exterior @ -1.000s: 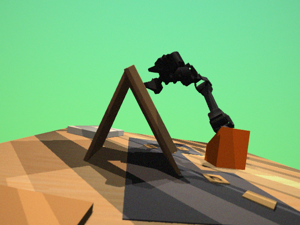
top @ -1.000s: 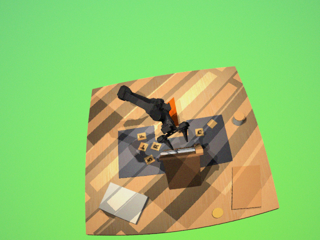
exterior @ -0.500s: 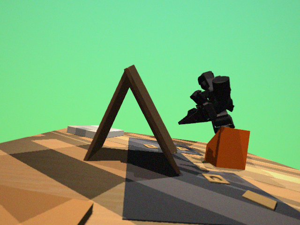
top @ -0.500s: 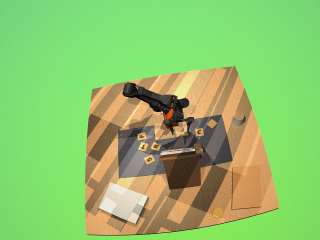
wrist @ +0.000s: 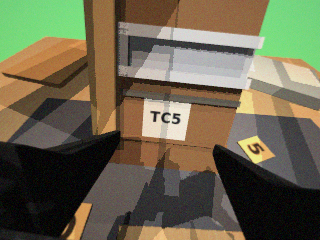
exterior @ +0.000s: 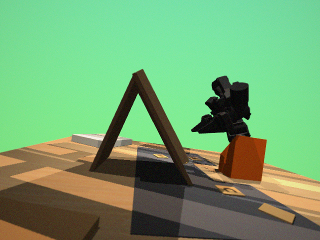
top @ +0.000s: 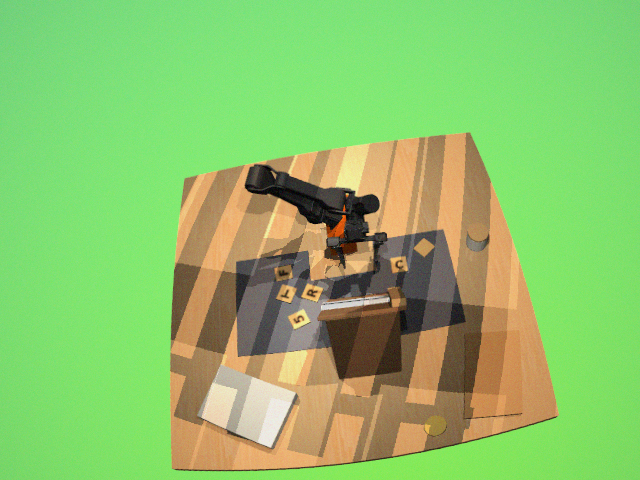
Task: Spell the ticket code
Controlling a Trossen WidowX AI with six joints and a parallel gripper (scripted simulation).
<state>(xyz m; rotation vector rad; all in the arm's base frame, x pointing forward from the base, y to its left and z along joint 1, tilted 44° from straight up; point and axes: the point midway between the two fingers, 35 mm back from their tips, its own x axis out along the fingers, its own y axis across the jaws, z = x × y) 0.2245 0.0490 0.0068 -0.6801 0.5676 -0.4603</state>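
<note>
My gripper tip is now 80 mm short of the white ticket, 10 mm to the left of it and 60 mm above it. Also, from my gripper tip: dark mat (50 mm behind, 50 mm to the right, 150 mm below); then flat tan slab (450 mm ahead, 330 mm to the left, 140 mm below).
</note>
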